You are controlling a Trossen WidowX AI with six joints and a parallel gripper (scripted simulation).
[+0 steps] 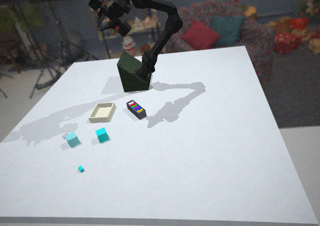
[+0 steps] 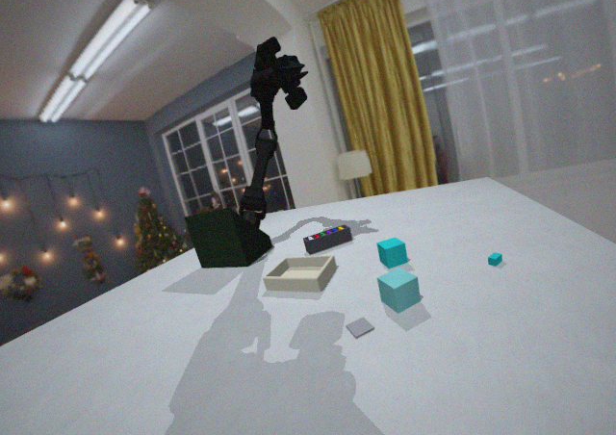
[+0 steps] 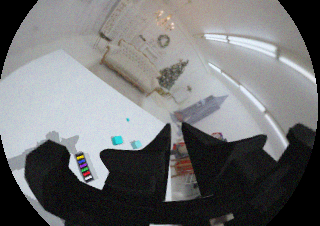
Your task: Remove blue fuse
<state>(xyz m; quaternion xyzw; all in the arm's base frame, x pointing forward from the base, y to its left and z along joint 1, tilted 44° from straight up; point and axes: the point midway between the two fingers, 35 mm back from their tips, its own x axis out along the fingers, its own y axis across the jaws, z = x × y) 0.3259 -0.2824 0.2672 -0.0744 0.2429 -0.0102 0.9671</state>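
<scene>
Now: gripper tip 46 cm above the cream tray, 14 cm to the left of it and 7 cm past it. The rest, counted from my gripper tip: flat grey tile 46 cm below, 29 cm to the right, 9 cm ahead; then teal cube 46 cm below, 31 cm ahead, 12 cm to the right.
</scene>
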